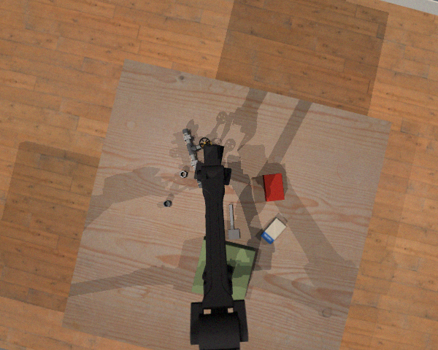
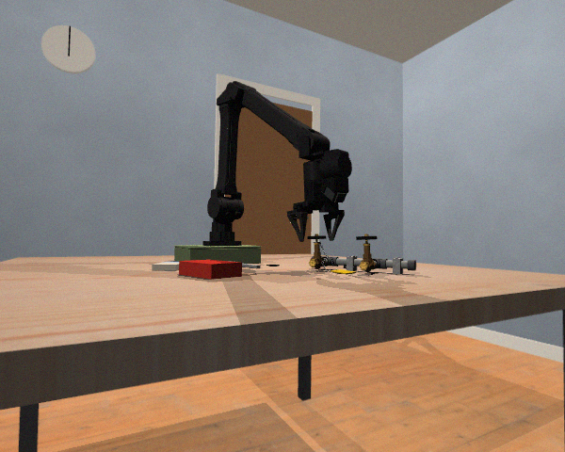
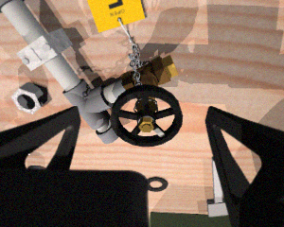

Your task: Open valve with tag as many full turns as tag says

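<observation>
Right now my hand is 80 mm above the yellow tag, 60 mm short of it and 30 mm to the right of it. Round my hand: grey tool: 200 mm behind, 160 mm to the right, 80 mm below; then red block: 280 mm to the right, 70 mm below, 20 mm ahead.
</observation>
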